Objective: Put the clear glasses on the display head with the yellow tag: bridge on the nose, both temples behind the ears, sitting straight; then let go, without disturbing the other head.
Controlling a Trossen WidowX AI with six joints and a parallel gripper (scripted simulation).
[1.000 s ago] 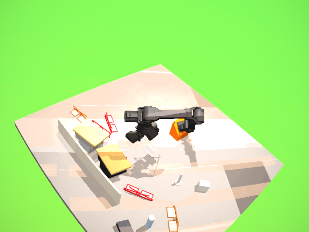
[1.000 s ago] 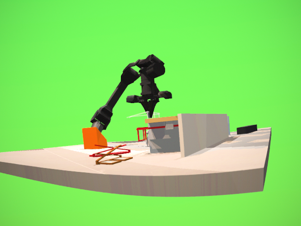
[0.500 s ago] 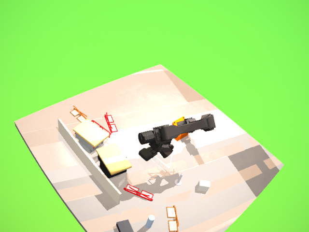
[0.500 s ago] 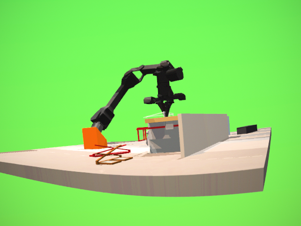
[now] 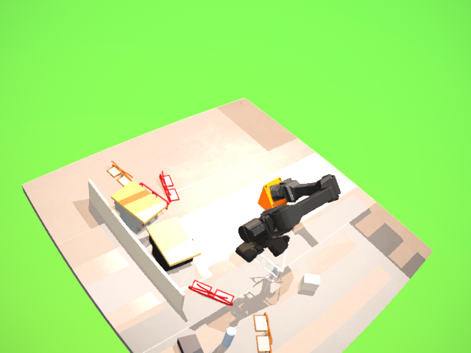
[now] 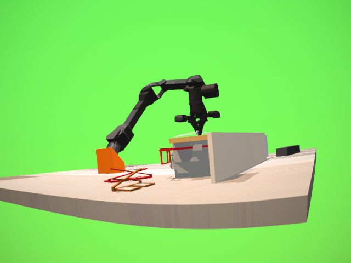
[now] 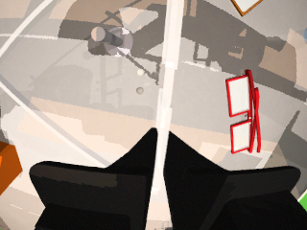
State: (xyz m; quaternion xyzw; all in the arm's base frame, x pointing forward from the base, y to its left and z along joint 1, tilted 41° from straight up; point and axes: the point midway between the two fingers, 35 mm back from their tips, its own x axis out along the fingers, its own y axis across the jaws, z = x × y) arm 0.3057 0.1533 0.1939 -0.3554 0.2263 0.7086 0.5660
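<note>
Right now my gripper tip is 10 cm above the peg, 7 cm past it and 5 cm to the right of it. Also, from my gripper tip: black display head 18 cm to the right, 18 cm ahead, 6 cm below; then white cube 17 cm behind, 15 cm to the left, 9 cm below; then dark box 35 cm ahead, 21 cm to the left, 10 cm below.
</note>
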